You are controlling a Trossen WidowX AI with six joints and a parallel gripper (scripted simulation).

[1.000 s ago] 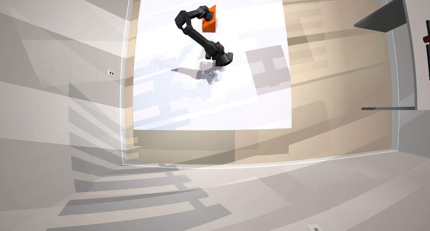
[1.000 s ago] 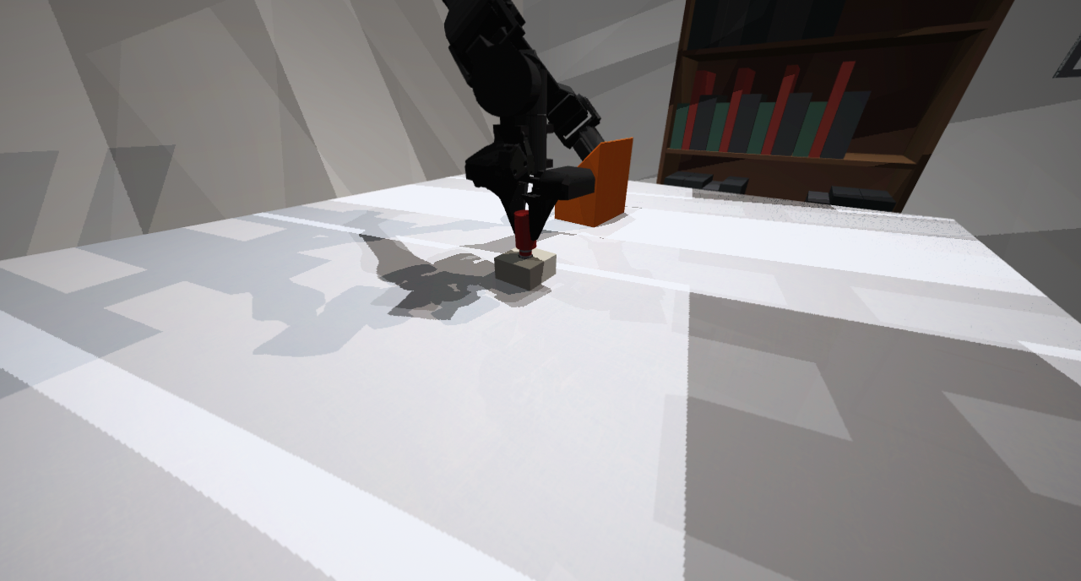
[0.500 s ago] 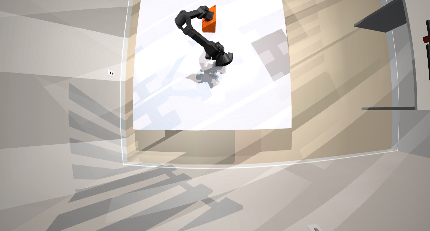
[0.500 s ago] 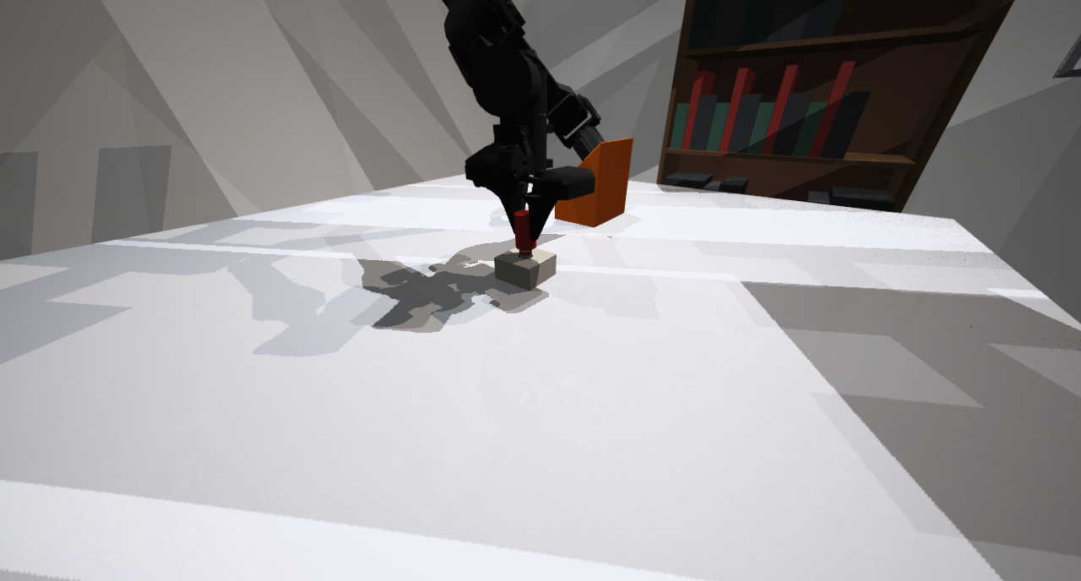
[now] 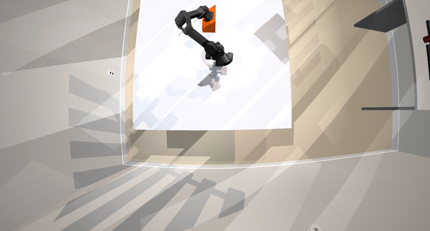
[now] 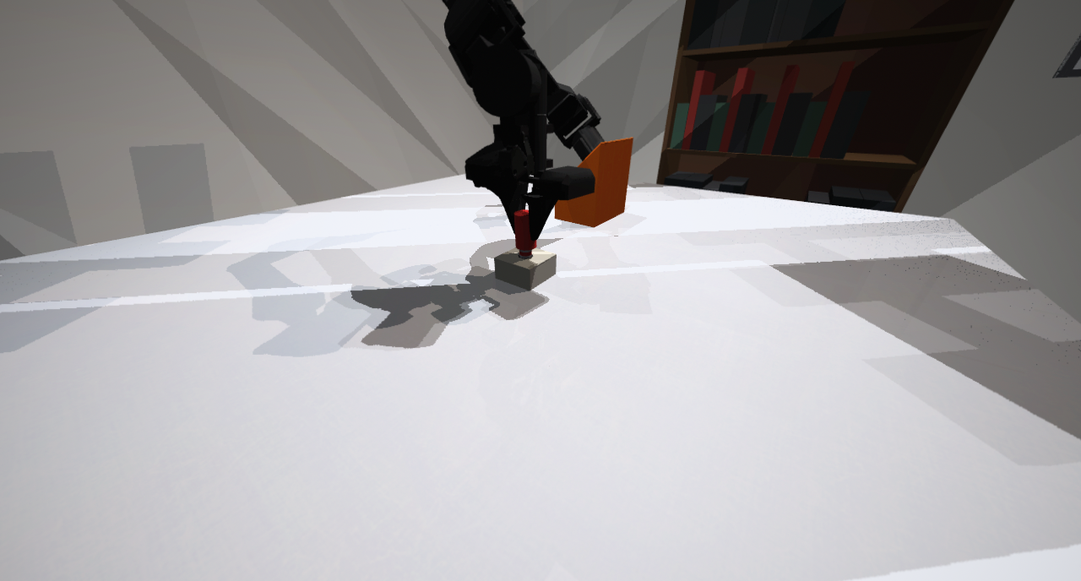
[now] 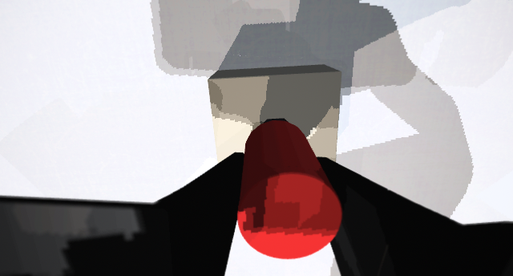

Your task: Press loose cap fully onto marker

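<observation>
My gripper tip is 1 cm below the red cap. Also, from my gripper tip: holder block 5 cm below.
</observation>
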